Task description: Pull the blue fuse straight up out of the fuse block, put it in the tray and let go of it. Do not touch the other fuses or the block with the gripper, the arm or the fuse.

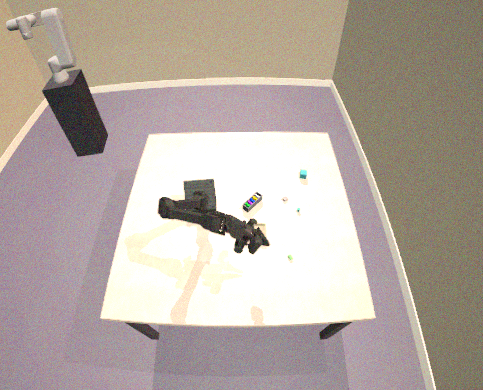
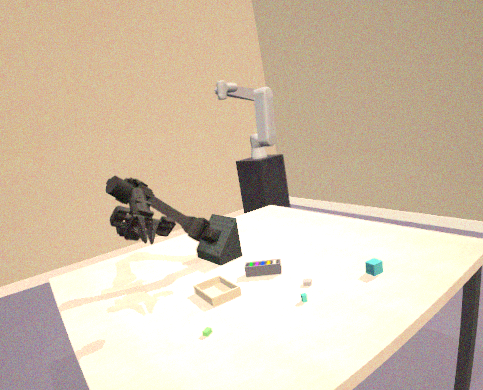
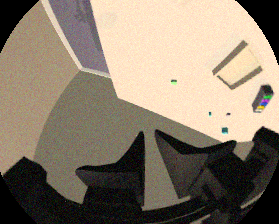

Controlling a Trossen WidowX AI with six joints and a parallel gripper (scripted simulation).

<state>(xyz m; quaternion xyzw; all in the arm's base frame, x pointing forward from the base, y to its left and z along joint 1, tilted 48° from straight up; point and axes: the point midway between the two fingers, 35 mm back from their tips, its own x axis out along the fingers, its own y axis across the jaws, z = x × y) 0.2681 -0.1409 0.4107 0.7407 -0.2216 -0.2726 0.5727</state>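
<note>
Right now the blue fuse is 39 cm to the left of my gripper tip and 23 cm below it. Also, from my gripper tip: teal cube (34 cm ahead, 56 cm to the left, 23 cm below); then green piece (13 cm ahead, 4 cm to the left, 25 cm below); then tan tray (3 cm behind, 20 cm to the left, 25 cm below).
</note>
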